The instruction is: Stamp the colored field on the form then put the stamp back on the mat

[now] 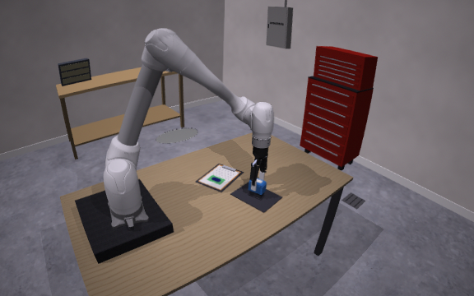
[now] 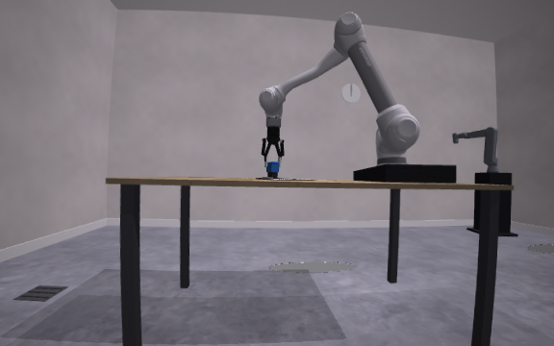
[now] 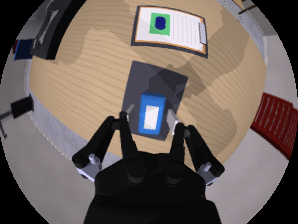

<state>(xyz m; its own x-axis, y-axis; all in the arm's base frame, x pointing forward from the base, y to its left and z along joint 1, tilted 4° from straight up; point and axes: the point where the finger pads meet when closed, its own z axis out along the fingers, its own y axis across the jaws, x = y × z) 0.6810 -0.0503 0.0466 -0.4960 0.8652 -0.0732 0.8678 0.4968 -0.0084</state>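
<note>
The stamp lies 40 mm below my hand. Also, from my hand: clipboard: 70 mm behind, 270 mm to the left, 90 mm below; then mat: 90 mm below.
</note>
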